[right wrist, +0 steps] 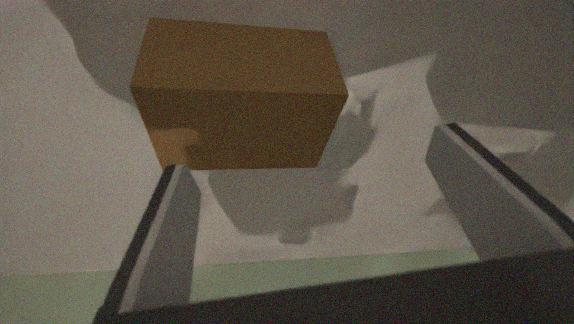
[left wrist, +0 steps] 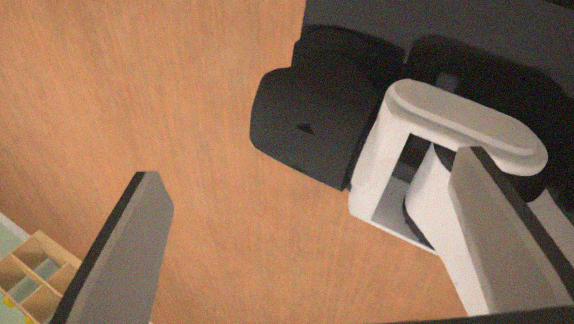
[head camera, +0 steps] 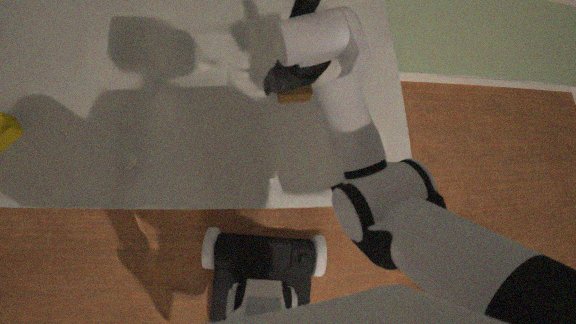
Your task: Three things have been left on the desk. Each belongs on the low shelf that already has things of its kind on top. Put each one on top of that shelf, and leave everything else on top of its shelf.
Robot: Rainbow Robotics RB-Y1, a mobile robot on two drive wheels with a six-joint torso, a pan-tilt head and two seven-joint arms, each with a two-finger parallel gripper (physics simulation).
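Frame: origin at the robot's base, x ahead, y right, z down, level; metres.
Seen in the pictures: left gripper, between the fingertips: (left wrist: pixel 305 178); right gripper, between the fingertips: (right wrist: pixel 311 161) (head camera: pixel 286 85); robot's base, origin of its link: (head camera: pixel 265 249).
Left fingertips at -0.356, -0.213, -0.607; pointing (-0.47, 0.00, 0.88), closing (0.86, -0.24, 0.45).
Note:
Pixels of each thing's top centre, then the offset from my left fingertips to it, as dx, dy, dz. "spot": a spot on its surface instead. Level surfaces: height alone.
- orange-brown block, centre of its top: (right wrist: pixel 245 137) (head camera: pixel 294 84) +0.893, +0.242, -0.164
- white desk, height of its surface: dz -0.114
- yellow object, a spot on its surface: (head camera: pixel 9 131) spot: +0.695, -0.529, -0.149
An orange-brown block (head camera: pixel 295 96) (right wrist: pixel 240 95) rests on the white desk (head camera: pixel 60 175) (right wrist: pixel 50 175). In the head view it shows partly below the dark end of my right arm. My right gripper (right wrist: pixel 311 161) is open and empty. In the right wrist view the block lies beyond the fingertips, nearer the left finger, whose tip overlaps its lower left corner. A yellow object (head camera: pixel 9 131) is cut off by the left edge of the head view, on the desk. My left gripper (left wrist: pixel 305 178) is open and empty, above the wooden floor. The right fingers are hidden in the head view.
A light wooden unit with compartments (left wrist: pixel 39 236) is partly visible at the lower left of the left wrist view, with small yellow pieces (left wrist: pixel 8 301) at its edge. My dark and white base (head camera: pixel 265 255) (left wrist: pixel 310 125) stands near the desk's front edge. A green area lies beyond the desk.

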